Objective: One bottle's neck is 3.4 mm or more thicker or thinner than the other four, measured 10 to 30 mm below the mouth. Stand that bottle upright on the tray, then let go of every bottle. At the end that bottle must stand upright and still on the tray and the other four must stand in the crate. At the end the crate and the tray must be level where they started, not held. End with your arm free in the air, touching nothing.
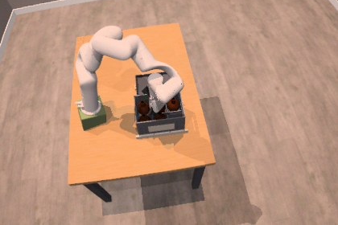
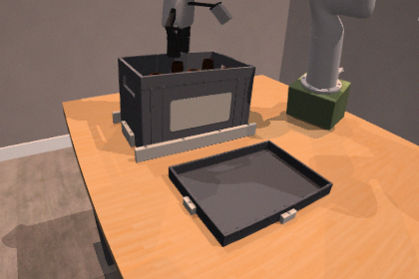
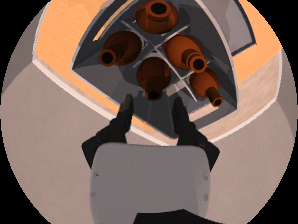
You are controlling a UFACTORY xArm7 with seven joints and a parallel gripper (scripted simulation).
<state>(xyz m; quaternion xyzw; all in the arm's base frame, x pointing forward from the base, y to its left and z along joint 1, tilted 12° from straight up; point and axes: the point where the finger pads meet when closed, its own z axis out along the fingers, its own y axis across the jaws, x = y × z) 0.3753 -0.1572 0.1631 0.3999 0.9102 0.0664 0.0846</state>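
The crate is 4 cm to the left of my hand and 12 cm below it. The rest, counted from my hand: dark tray 31 cm to the left, 19 cm below; glass bottle 9 cm ahead, 8 cm to the left, 11 cm below.
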